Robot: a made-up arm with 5 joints. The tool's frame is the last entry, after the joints.
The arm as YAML. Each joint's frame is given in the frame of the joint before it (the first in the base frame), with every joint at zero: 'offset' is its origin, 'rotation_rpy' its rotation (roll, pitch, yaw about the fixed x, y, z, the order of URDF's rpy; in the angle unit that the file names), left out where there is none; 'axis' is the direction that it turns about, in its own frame. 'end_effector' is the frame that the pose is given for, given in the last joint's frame.
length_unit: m
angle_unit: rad
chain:
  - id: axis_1
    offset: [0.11, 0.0, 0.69]
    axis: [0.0, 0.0, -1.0]
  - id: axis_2
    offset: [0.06, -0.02, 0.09]
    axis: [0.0, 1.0, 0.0]
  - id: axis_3
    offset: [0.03, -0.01, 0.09]
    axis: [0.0, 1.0, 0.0]
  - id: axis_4
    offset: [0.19, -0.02, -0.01]
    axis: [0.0, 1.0, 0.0]
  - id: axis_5
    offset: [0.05, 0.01, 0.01]
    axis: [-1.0, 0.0, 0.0]
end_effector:
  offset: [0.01, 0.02, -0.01]
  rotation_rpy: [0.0, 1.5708, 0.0]
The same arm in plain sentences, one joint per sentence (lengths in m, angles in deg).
The arm has five revolute joints in a row. What follows holds with every joint at zero, and every direction is one of the base frame's. Joint 1 lies 0.11 m along +x and 0.69 m along +z from the base frame's origin and turns about -z. Joint 2 lies 0.06 m along +x and 0.02 m along -y and 0.09 m along +z from joint 1 and turns about +y. Joint 3 lies 0.03 m along +x and 0.01 m along -y and 0.09 m along +z from joint 2 and turns about +y. Joint 4 lies 0.19 m along +x and 0.02 m along -y and 0.01 m along -z from joint 3 and turns about +y. Joint 5 lies 0.05 m along +x and 0.01 m along +y and 0.01 m along +z from joint 4 and turns about -x. The tool frame, which is the frame that the pose is given for, lies 0.01 m along +x and 0.02 m along +y and 0.01 m along -z from joint 5; its axes are the base frame's turned by roll 0, pitch 90 and yaw 0 deg (as in URDF: about the fixed x, then y, then z).
